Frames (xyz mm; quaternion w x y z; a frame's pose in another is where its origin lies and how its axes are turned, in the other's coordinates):
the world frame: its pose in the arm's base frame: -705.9 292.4 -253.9 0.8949 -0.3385 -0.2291 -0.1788
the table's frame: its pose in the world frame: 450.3 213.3 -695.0 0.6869 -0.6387 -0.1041 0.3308
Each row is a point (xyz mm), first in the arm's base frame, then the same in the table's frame.
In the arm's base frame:
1: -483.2 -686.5 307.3
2: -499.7 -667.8 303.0
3: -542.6 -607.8 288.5
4: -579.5 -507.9 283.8
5: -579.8 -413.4 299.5
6: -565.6 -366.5 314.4
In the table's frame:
1: -587.3 -337.7 -940.3
2: -601.4 -345.8 -920.9
3: -636.7 -371.4 -859.7
4: -663.1 -429.5 -774.3
5: -655.6 -500.6 -710.5
6: -638.3 -541.6 -685.2

